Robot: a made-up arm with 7 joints.
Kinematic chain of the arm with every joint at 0, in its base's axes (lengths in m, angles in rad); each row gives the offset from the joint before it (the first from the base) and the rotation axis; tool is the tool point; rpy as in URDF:
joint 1: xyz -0.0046 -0.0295 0.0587 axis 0 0.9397 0.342
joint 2: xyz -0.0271 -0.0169 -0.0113 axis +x
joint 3: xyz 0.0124 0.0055 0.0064 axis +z
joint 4: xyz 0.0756 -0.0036 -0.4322 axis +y
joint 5: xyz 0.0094 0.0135 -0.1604 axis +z
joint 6: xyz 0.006 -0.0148 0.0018 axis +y
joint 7: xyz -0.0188 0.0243 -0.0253 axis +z
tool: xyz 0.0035 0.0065 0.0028 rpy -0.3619 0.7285 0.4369
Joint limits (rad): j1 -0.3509..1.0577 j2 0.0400..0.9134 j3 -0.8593..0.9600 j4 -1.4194..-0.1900 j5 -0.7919..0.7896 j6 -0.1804..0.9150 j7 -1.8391..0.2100
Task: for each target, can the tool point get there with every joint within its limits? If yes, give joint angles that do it. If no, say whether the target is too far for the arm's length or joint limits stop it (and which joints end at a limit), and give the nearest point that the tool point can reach.
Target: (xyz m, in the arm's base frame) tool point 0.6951 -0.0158 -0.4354
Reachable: no: too far | nearest point 0.3794 -0.0050 -0.3682 | short by 0.323 m
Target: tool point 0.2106 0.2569 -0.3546
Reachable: yes | joints -0.0039 0.6773 -0.1905 -1.1174 -0.2681 0.5755 -1.2321
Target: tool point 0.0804 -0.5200 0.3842
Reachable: no: joint limits stop it (at a limit: joint 1, joint 2, joint 3, joint 4, joint 5, joint 6) | nearest point 0.2820 -0.2332 -0.3192 | short by 0.786 m
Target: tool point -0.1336 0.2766 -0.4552
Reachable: yes | joints 0.3182 0.3806 0.7853 -0.3029 0.0666 0.0878 -0.6092
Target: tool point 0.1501 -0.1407 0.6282
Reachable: no: joint limits stop it (at a limit: joint 1, joint 2, joint 4, joint 5, joint 6) | nearest point 0.2502 0.3877 0.0005 | short by 0.827 m
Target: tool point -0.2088 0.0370 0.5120
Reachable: no: joint limits stop it (at a limit: joint 1, joint 2, joint 3, joint 4, joint 5, joint 6, joint 7) | nearest point -0.1904 0.4192 0.0021 | short by 0.638 m
